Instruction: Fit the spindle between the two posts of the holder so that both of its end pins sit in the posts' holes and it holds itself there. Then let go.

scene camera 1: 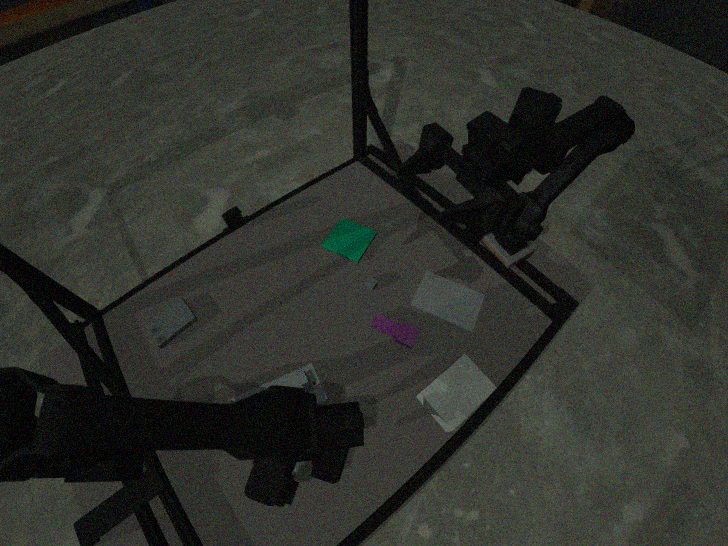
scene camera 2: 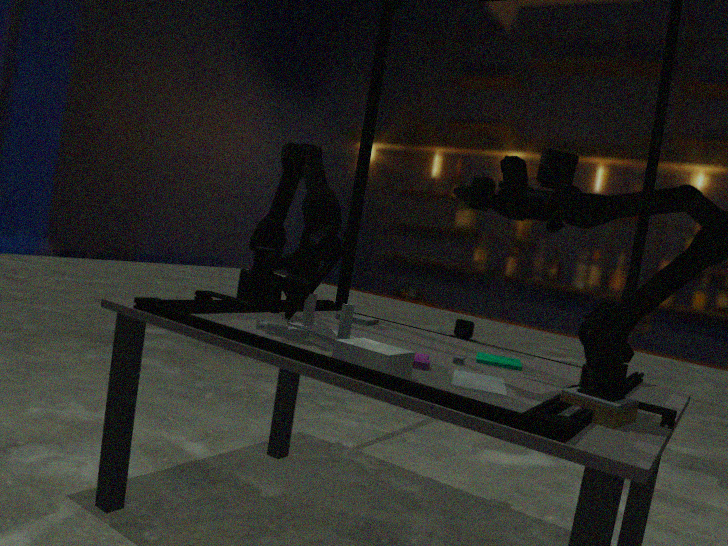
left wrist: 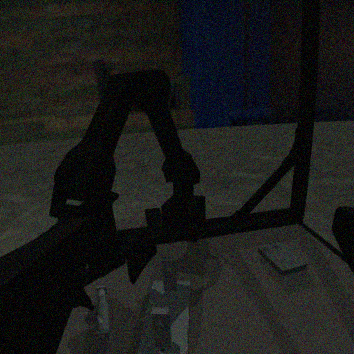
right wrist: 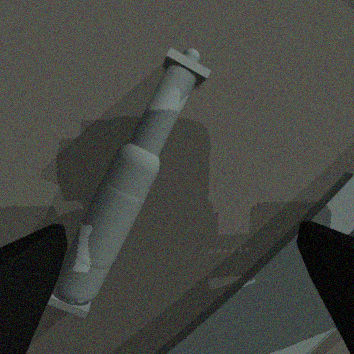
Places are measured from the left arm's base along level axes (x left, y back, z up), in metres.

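Where they show: left gripper, fingertip midpoint: [scene camera 1: 416, 193] [scene camera 2: 466, 194] [left wrist: 213, 224]; right gripper, fingertip midpoint: [scene camera 2: 290, 314] [left wrist: 112, 295] [right wrist: 183, 234]; left arm's base, link origin: [scene camera 1: 510, 241] [scene camera 2: 601, 394]; right arm's base, link origin: [scene camera 1: 92, 451] [scene camera 2: 262, 273] [left wrist: 183, 200].
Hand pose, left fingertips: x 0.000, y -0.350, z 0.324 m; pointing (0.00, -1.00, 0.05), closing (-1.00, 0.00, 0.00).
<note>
Things, the pixels of their top centre, and the offset from my left fingertips.
- grey spindle, top centre: [right wrist: 122, 194] [scene camera 1: 301, 461] [left wrist: 100, 305] [scene camera 2: 282, 324] dx +0.179, dy -0.307, dz -0.340 m
- green tile, top centre: [scene camera 2: 498, 359] [scene camera 1: 349, 238] dx -0.225, dy +0.011, dz -0.354 m
- purple block, top centre: [scene camera 2: 420, 357] [scene camera 1: 395, 328] dx +0.038, dy -0.021, dz -0.349 m
- small grey plate, top centre: [scene camera 1: 169, 321] [left wrist: 281, 254] [scene camera 2: 357, 316] dx -0.222, dy -0.464, dz -0.349 m
The grey spindle [right wrist: 126, 186] [left wrist: 102, 310] lies flat on the table with a flanged pin at each end. My right gripper [right wrist: 183, 234] [scene camera 1: 302, 472] is open, low over the spindle, one finger on either side of its thick end. It is not touching the spindle. The holder [scene camera 1: 293, 378] [scene camera 2: 346, 321] [left wrist: 159, 312] stands right beside it with both posts upright, and its base plate shows in the right wrist view [right wrist: 298, 316]. My left gripper [scene camera 1: 431, 142] [scene camera 2: 470, 192] is open and empty, high above the far side of the table.
A green tile [scene camera 1: 349, 239] [scene camera 2: 499, 360], a purple block [scene camera 1: 395, 330] [scene camera 2: 421, 361], two pale plates [scene camera 1: 447, 300] [scene camera 1: 456, 392], a small grey plate [scene camera 1: 172, 320] [left wrist: 282, 259] and a black cube [scene camera 1: 233, 216] lie on the table. A black frame post [scene camera 1: 359, 81] stands at the back corner.
</note>
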